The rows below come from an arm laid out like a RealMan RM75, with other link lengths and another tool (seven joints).
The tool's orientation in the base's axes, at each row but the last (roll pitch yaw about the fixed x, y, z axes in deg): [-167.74 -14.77 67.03]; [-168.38 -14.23 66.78]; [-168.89 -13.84 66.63]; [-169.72 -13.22 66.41]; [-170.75 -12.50 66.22]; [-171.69 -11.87 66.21]
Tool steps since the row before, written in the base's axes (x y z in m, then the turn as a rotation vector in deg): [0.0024 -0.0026 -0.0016 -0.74 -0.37 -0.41]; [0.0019 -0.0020 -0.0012 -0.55 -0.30 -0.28]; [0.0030 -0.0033 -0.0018 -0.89 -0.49 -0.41]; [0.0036 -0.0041 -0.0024 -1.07 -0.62 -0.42]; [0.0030 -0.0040 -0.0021 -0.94 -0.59 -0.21]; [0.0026 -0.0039 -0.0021 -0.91 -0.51 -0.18]
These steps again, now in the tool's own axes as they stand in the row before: [-0.0018 0.0034 0.0005 -0.71 -0.47 0.34]; [-0.0014 0.0027 0.0004 -0.55 -0.35 0.23]; [-0.0022 0.0042 0.0005 -0.88 -0.57 0.32]; [-0.0028 0.0052 0.0009 -1.07 -0.69 0.31]; [-0.0028 0.0045 0.0008 -0.94 -0.61 0.11]; [-0.0029 0.0041 0.0009 -0.85 -0.62 0.10]
